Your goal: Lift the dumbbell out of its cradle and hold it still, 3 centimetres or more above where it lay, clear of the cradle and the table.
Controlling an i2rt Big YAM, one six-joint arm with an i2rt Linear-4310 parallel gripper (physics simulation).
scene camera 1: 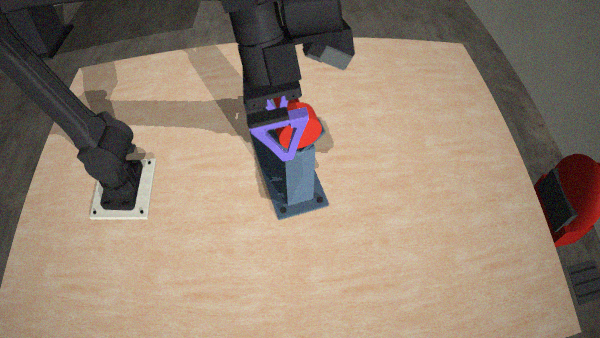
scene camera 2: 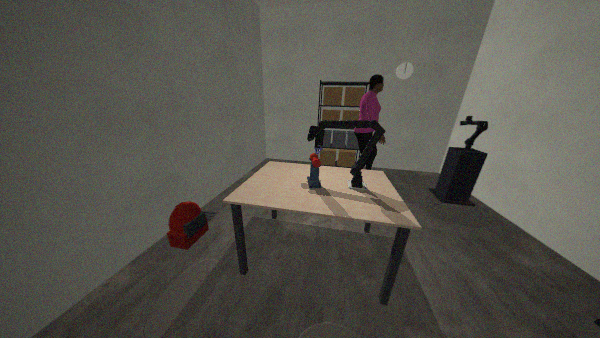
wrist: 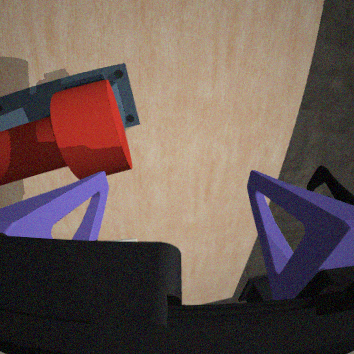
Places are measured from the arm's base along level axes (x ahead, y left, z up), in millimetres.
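Where they show: gripper, between the fingertips: (scene camera 1: 283, 137) (scene camera 2: 317, 151) (wrist: 177, 178); arm's base, origin of its link: (scene camera 1: 122, 186) (scene camera 2: 356, 184).
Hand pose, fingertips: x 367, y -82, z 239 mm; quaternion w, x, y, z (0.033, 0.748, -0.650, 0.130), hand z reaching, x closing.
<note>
Each offset is from my fingertips to the top centre of the thing. Level surfaces: height alone.
The red dumbbell {dz -6, dx -3, dy +128 mm} (scene camera 1: 311, 127) (scene camera 2: 315, 160) (wrist: 90, 125) lies across the top of the blue-grey cradle {dz -48, dx -3, dy +128 mm} (scene camera 1: 300, 175) (scene camera 2: 314, 175) (wrist: 127, 95), which stands on the table. In the wrist view one dumbbell head and part of the handle show at the left; the rest is cut off. My gripper (scene camera 1: 283, 130) (scene camera 2: 318, 150) (wrist: 177, 178) is open and empty, its purple fingers wide apart above the table. In the wrist view the left fingertip is close to the near edge of the head, and the dumbbell is outside the gap. Contact cannot be told. In scene camera 1 the fingers partly hide the dumbbell.
The arm's white base plate (scene camera 1: 148, 187) (scene camera 2: 363, 187) is bolted to the table {dz -246 mm} (scene camera 1: 400, 250) (scene camera 2: 280, 195) beside the cradle. A red object (scene camera 1: 582, 195) (scene camera 2: 186, 220) is off the table's edge. A person (scene camera 2: 370, 107) stands behind the table, near a shelf rack (scene camera 2: 340, 82).
</note>
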